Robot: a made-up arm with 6 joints. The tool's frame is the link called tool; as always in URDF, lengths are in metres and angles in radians. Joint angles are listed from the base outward. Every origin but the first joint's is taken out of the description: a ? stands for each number. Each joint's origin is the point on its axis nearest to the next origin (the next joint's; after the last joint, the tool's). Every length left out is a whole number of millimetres.
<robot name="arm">
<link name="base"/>
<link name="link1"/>
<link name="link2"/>
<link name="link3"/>
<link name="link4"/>
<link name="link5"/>
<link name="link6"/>
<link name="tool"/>
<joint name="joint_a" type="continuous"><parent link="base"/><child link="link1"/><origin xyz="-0.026 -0.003 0.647"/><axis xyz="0 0 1"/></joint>
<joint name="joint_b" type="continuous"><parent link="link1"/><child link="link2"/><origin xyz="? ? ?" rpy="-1.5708 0.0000 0.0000"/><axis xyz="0 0 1"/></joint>
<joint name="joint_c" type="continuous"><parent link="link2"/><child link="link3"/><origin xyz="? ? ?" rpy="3.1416 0.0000 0.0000"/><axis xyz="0 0 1"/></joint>
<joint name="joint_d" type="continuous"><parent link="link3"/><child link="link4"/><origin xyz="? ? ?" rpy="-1.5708 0.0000 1.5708"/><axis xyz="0 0 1"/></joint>
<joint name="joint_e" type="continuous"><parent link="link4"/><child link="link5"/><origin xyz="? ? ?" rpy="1.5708 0.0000 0.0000"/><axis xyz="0 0 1"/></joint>
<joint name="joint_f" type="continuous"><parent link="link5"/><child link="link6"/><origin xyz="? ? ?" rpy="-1.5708 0.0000 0.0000"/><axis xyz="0 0 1"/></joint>
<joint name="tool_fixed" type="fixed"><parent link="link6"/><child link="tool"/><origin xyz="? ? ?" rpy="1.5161 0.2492 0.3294"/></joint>
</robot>
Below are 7 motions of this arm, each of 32 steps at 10 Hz.
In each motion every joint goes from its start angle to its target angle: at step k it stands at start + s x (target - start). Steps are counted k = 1, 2, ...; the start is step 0. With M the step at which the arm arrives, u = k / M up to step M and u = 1 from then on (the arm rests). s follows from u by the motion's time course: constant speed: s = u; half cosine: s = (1 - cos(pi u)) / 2; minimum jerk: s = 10 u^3 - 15 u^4 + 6 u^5.
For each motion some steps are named. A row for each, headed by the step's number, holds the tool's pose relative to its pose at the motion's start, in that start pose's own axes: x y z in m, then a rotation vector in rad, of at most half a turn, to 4 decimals.
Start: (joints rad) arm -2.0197 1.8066 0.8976 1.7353 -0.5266 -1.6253
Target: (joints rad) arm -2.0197 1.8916 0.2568 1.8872 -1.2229 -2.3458
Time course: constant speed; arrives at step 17
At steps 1, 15, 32:
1: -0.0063 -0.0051 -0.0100 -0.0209 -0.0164 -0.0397
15: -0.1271 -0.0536 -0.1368 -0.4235 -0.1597 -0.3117
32: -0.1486 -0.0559 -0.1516 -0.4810 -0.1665 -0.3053

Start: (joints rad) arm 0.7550 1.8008 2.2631 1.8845 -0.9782 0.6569
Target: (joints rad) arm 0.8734 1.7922 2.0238 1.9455 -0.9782 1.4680
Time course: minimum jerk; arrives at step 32
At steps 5, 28, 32:
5: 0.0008 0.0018 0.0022 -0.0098 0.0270 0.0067
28: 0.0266 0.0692 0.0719 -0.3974 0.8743 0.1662
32: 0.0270 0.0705 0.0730 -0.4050 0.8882 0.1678

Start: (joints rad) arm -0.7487 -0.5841 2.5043 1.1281 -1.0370 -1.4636
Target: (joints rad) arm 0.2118 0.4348 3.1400 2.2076 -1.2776 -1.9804
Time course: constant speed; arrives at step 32
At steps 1, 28, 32:
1: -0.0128 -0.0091 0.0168 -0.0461 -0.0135 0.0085
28: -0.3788 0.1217 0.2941 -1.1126 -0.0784 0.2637
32: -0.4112 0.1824 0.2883 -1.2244 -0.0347 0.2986

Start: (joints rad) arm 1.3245 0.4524 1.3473 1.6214 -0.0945 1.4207
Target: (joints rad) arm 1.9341 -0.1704 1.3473 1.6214 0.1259 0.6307
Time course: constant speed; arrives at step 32
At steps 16, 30, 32:
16: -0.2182 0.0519 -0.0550 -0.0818 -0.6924 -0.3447
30: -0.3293 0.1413 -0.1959 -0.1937 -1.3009 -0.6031
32: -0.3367 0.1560 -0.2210 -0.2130 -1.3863 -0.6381

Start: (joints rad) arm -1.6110 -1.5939 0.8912 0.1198 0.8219 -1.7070
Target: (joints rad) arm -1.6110 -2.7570 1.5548 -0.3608 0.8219 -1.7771
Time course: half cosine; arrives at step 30
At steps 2, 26, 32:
2: 0.0039 -0.0022 -0.0099 0.0185 0.0015 0.0092
26: 0.1402 0.3306 -0.8383 1.7630 -0.0052 0.3920
32: 0.1349 0.3669 -0.8639 1.8466 -0.0066 0.3847

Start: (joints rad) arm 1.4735 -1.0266 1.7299 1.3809 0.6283 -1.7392
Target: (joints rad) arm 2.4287 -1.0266 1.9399 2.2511 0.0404 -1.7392
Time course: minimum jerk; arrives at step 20
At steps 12, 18, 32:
12: -0.0823 0.3434 0.2247 -1.0654 0.1340 -0.2493
18: -0.1586 0.5106 0.2577 -1.5382 0.1774 -0.4499
32: -0.1610 0.5152 0.2580 -1.5509 0.1786 -0.4565

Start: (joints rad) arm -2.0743 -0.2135 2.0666 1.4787 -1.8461 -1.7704
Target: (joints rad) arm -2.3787 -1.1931 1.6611 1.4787 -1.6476 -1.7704
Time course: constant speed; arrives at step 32
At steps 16, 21, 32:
16: 0.2699 0.1969 0.0559 0.2972 -0.2276 0.0548
21: 0.3462 0.2571 0.1089 0.3946 -0.2948 0.0726
32: 0.4892 0.3692 0.2772 0.6151 -0.4365 0.1113

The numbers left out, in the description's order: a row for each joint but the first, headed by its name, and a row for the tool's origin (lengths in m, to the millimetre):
joint_b: -0.020 -0.040 0.000
joint_c: 0.022 -0.598 0.000
joint_d: 0.211 0.023 0.000
joint_e: 0.012 -0.121 0.000
joint_f: -0.029 0.022 0.000
tool: -0.014 0.007 0.000

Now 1 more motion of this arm.
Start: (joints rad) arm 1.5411 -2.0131 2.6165 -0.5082 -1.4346 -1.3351
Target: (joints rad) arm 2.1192 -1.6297 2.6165 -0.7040 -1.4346 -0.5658
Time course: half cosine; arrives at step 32
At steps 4, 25, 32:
4: 0.0056 0.0045 0.0141 -0.0233 0.0169 0.0075
25: 0.0650 0.2100 0.3328 -0.5055 0.3090 0.0826
32: 0.0596 0.2497 0.3724 -0.5621 0.3372 0.0824

